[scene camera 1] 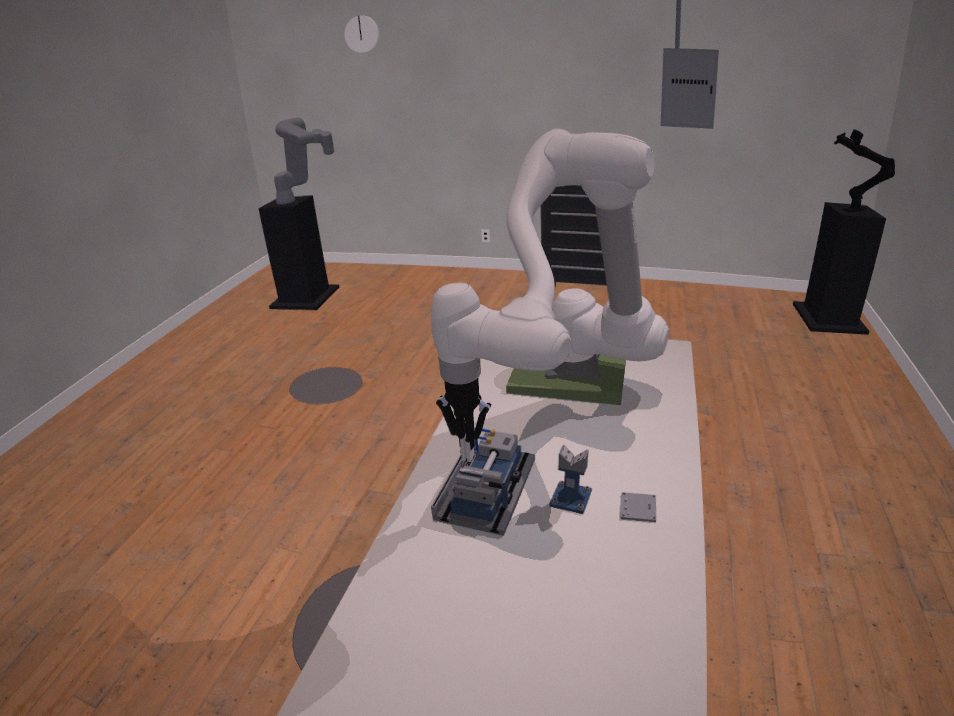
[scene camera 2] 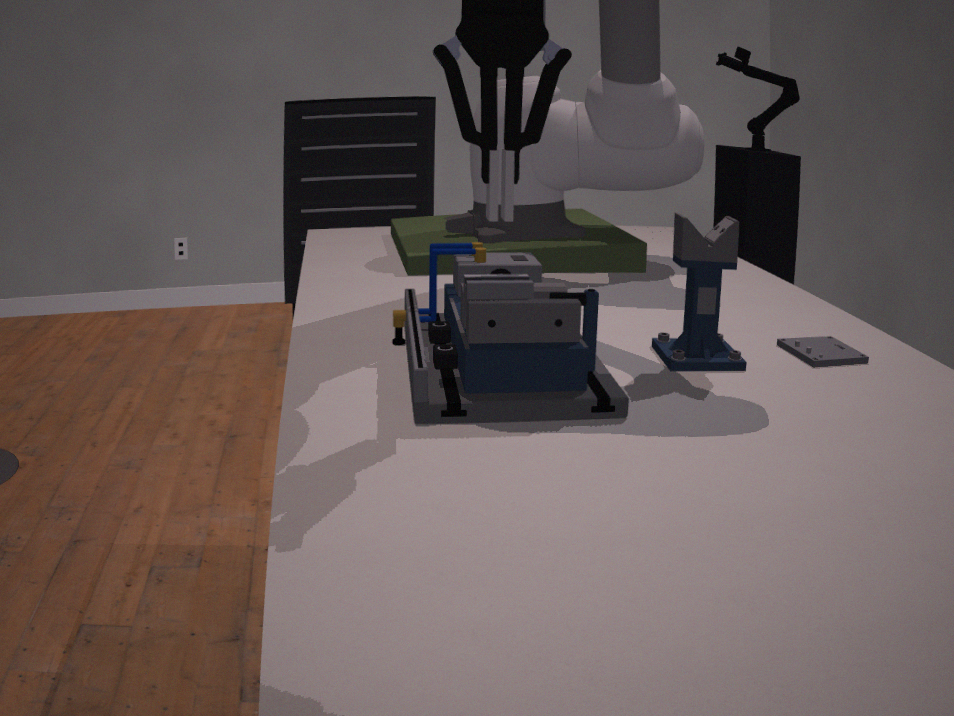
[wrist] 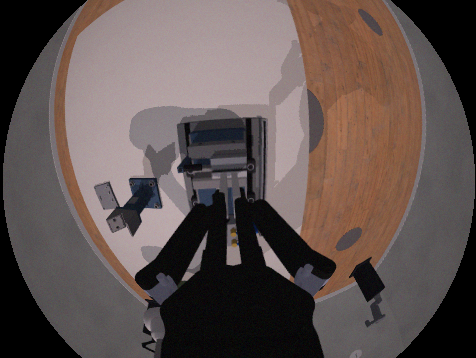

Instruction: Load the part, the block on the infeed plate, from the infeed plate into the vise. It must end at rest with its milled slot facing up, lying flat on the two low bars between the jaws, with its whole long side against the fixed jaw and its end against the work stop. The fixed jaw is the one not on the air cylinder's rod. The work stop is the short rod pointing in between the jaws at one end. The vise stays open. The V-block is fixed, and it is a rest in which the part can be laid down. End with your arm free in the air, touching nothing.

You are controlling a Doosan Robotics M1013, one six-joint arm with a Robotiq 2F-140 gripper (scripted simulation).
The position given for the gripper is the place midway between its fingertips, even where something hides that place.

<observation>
In view: the gripper point(scene camera 2: 499, 219), a grey part point(wrist: 222, 163) and a vise point(scene camera 2: 554, 366).
The gripper also shows in scene camera 1 point(scene camera 1: 468, 457) and in the wrist view point(wrist: 229, 181). The vise is seen too in scene camera 1 point(scene camera 1: 464, 507) and in the wrist view point(wrist: 224, 134).
</observation>
